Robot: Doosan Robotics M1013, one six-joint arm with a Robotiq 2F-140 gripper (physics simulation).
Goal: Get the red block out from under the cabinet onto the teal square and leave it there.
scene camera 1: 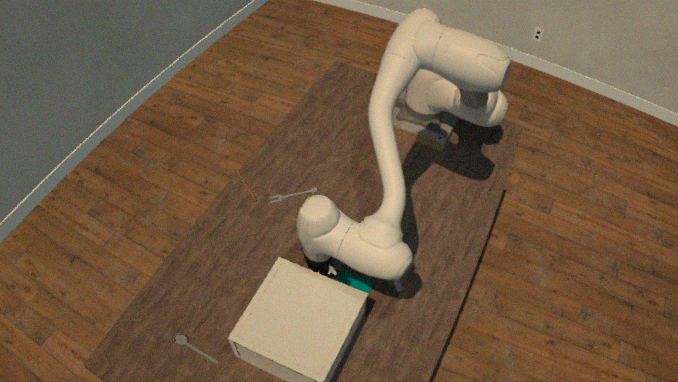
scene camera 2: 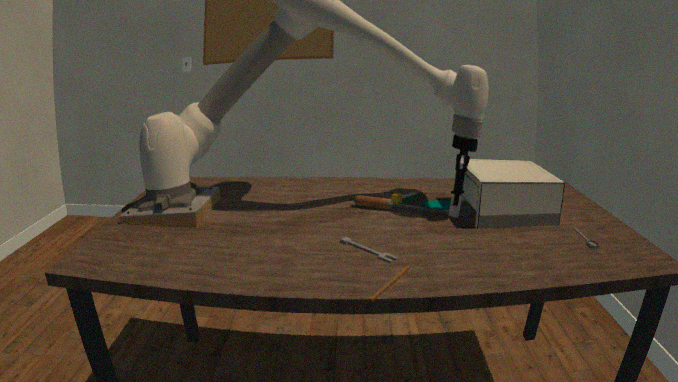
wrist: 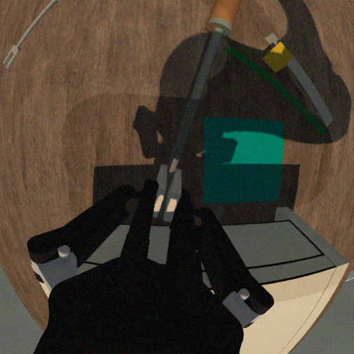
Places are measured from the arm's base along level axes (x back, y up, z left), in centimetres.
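Where they show: gripper, fingertip midpoint: (scene camera 2: 453, 215); arm's base, origin of the base link: (scene camera 1: 421, 113) (scene camera 2: 170, 201).
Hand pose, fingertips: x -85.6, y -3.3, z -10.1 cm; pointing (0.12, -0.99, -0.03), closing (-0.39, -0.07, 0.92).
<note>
Things, the pixels of their top centre, and the offset from my fingertips. "spot": a spot on its surface instead.
- tool, surface spot: (scene camera 2: 372, 202) spot: dx +23.1, dy +2.1, dz +8.6 cm
- white cabinet, middle of its top: (scene camera 1: 299, 316) (scene camera 2: 509, 169) dx -19.0, dy +13.5, dz +1.5 cm
- teal square, surface spot: (scene camera 2: 434, 204) (scene camera 1: 357, 286) spot: dx +2.9, dy +0.0, dz +11.3 cm
- yellow block, middle of its top: (scene camera 2: 396, 194) dx +14.4, dy +2.4, dz +15.2 cm
- fork, middle of its top: (scene camera 2: 368, 247) (scene camera 1: 293, 194) dx +28.9, dy +0.8, dz -21.7 cm
- orange stick, middle of its top: (scene camera 2: 391, 281) (scene camera 1: 245, 184) dx +26.6, dy +0.6, dz -39.8 cm
- spoon, middle of its top: (scene camera 2: 585, 235) (scene camera 1: 195, 348) dx -35.7, dy +0.7, dz -25.0 cm
My gripper (scene camera 2: 455, 209) (wrist: 167, 177) is shut on the end of a long grey shaft with an orange-brown handle; this tool (scene camera 2: 372, 202) (wrist: 197, 95) runs from between the fingertips towards the robot base, low over the table. The fingertips are low beside the white cabinet (scene camera 1: 300, 320) (scene camera 2: 520, 200) (wrist: 295, 312), at its side facing the base. The teal square (scene camera 1: 357, 281) (scene camera 2: 434, 204) (wrist: 255, 147) lies flat in front of that side, to the right of the fingertips in the wrist view and partly in shadow. The red block does not show in any view.
A yellow block (scene camera 2: 396, 198) (wrist: 278, 56), a green rod (wrist: 275, 87) and a grey bar (wrist: 312, 90) lie beyond the teal square. A fork (scene camera 1: 295, 195) (scene camera 2: 367, 248), an orange stick (scene camera 1: 246, 185) (scene camera 2: 391, 283) and a spoon (scene camera 1: 200, 351) (scene camera 2: 592, 244) lie on the table.
</note>
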